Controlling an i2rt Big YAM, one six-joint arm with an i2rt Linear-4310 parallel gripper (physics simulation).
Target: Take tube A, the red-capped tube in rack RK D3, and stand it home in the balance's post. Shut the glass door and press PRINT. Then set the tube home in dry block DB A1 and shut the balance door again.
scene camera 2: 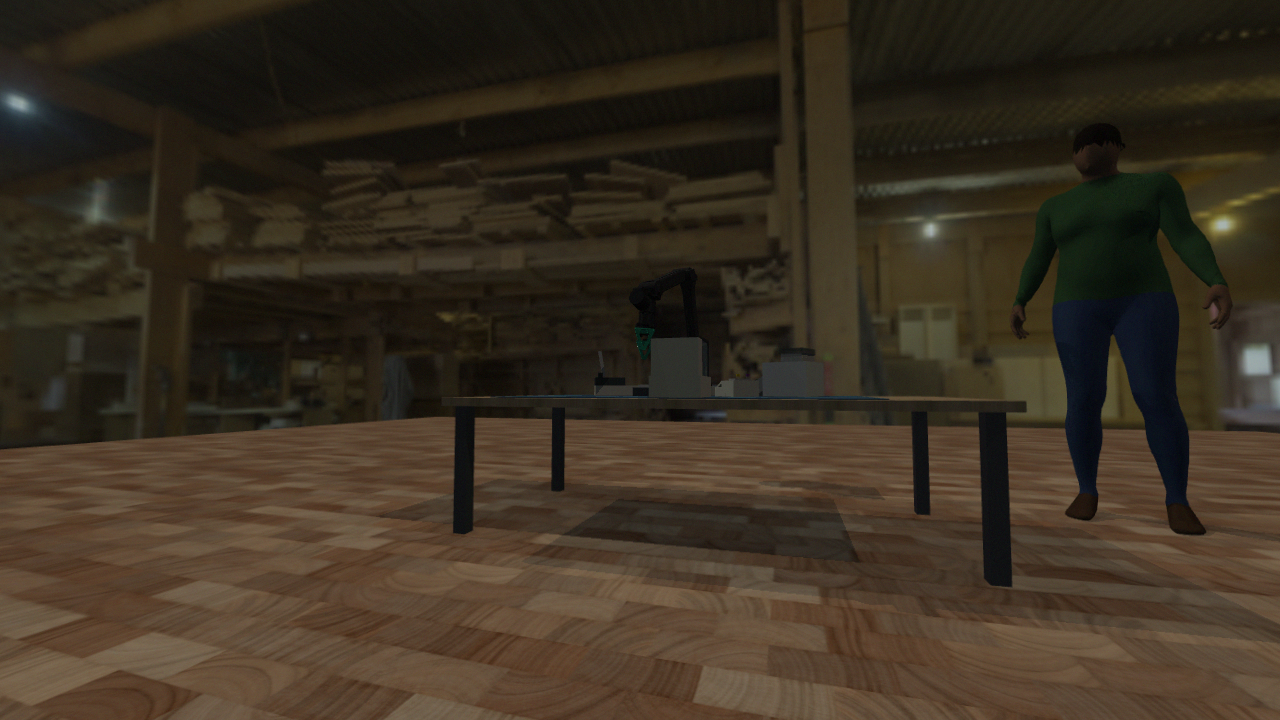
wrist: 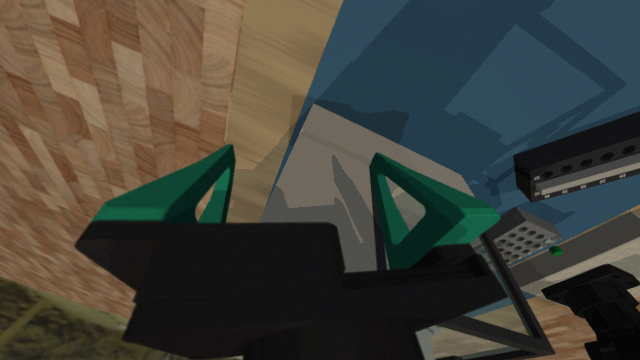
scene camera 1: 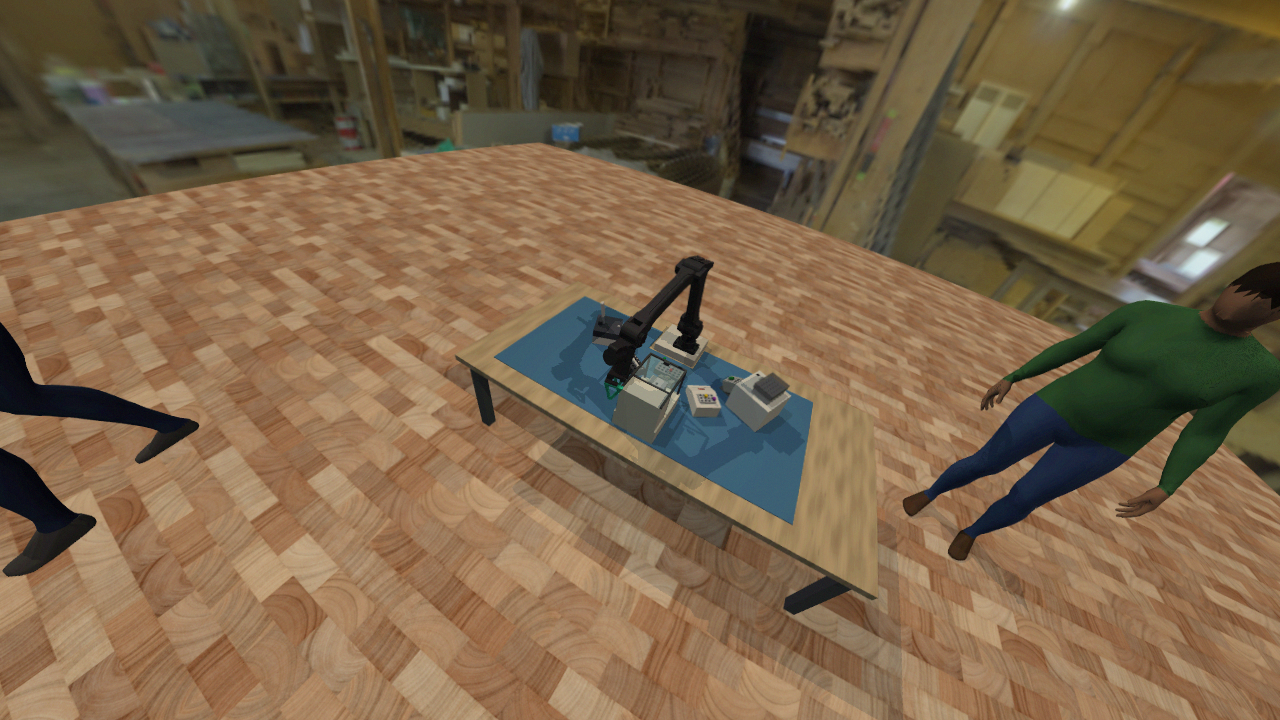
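Where they show: gripper, fingertip midpoint: [scene camera 2: 643, 355] [wrist: 307, 156] [scene camera 1: 612, 392]; arm's base, origin of the base link: [wrist: 584, 283] [scene camera 1: 685, 346].
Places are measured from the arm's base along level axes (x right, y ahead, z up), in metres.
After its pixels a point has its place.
Observation:
My gripper [scene camera 1: 614, 385] @(x 0.098, y 0.590, z 0.109 m) [scene camera 2: 644, 342] @(x 0.098, y 0.590, z 0.109 m) [wrist: 307, 156] @(x 0.098, y 0.590, z 0.109 m) is open and empty, its green fingers wide apart, beside and above the balance. The balance [scene camera 1: 640, 409] @(x -0.025, y 0.604, z 0.114 m) [scene camera 2: 676, 367] @(x -0.021, y 0.604, z 0.064 m) [wrist: 320, 170] @(x 0.069, y 0.572, z 0.079 m) is a pale housing with dark-framed glass; its post is hidden, and I cannot tell how its door stands. In the wrist view, a grey block with rows of holes [wrist: 522, 235] @(x 0.038, y 0.215, z -0.008 m) has a green cap [wrist: 556, 250] @(x 0.051, y 0.176, z 0.014 m) beside it. A long black block with a row of holes and small labels [wrist: 570, 165] @(x 0.156, y 0.291, z -0.006 m) lies farther out. I cannot tell which is the rack or dry block. Red-capped tube A cannot be made out.
A white keypad box [scene camera 1: 702, 406] @(x -0.211, y 0.360, z 0.023 m) and a bulky white device with a dark top [scene camera 1: 751, 407] @(x -0.395, y 0.270, z 0.055 m) [scene camera 2: 792, 379] @(x -0.408, y 0.276, z 0.027 m) stand right of the balance. A low dark device [scene camera 1: 605, 329] @(x 0.367, y 0.197, z 0.041 m) [scene camera 2: 610, 381] @(x 0.349, y 0.215, z 0.023 m) stands at the mat's left. A person in green [scene camera 1: 1109, 376] [scene camera 2: 1112, 237] stands right of the table.

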